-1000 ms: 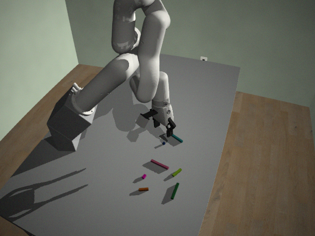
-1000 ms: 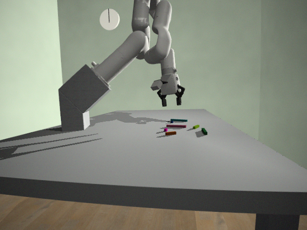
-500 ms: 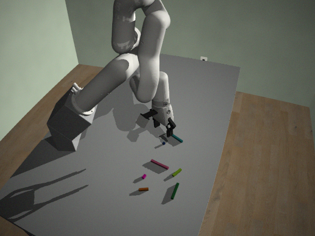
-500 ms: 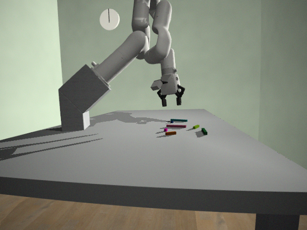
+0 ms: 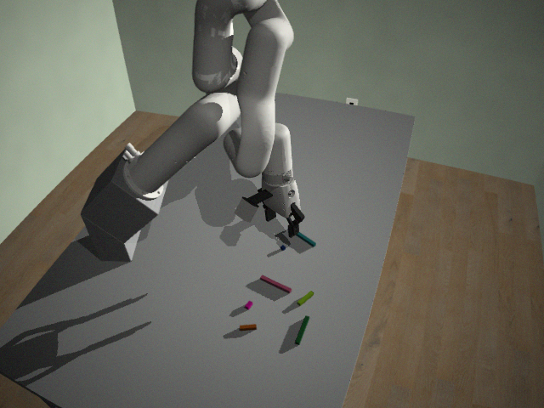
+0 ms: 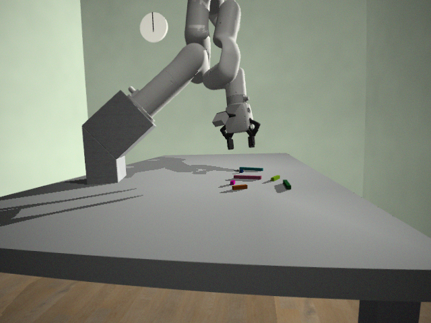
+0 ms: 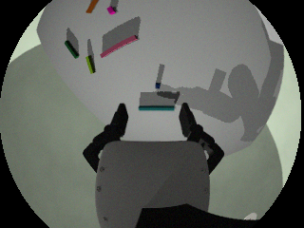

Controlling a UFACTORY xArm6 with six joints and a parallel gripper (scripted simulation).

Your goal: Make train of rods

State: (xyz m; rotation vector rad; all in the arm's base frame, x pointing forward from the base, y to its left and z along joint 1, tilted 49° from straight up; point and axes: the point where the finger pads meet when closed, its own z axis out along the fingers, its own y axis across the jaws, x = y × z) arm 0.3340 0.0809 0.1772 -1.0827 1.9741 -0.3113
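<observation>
The pink rod is 40 mm ahead of my hand, 120 mm to the right of it and 100 mm below it. Also, from my hand: blue rod 100 mm below; then lime rod 130 mm ahead, 130 mm to the right, 100 mm below; then turquoise rod 30 mm ahead, 60 mm to the left, 100 mm below.
</observation>
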